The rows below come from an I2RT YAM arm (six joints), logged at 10 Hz.
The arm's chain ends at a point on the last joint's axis. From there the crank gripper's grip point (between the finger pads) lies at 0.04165 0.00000 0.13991 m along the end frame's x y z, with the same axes.
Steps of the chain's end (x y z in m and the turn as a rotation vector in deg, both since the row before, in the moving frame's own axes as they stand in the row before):
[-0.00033, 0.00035, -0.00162, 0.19, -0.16, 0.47]
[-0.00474, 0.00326, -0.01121, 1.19, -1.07, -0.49]
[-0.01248, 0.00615, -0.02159, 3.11, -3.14, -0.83]
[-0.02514, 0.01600, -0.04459, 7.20, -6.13, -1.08]
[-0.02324, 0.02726, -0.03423, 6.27, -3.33, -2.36]
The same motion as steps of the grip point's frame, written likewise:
[-0.00072, 0.00023, -0.00150, 0.19, -0.16, 0.47]
[-0.00737, 0.00000, -0.01049, 1.19, -1.07, -0.49]
[-0.02026, -0.00205, -0.01974, 3.11, -3.14, -0.83]
[-0.04045, -0.00242, -0.04210, 7.20, -6.13, -1.08]
[-0.03177, 0.01032, -0.03298, 6.27, -3.33, -2.36]

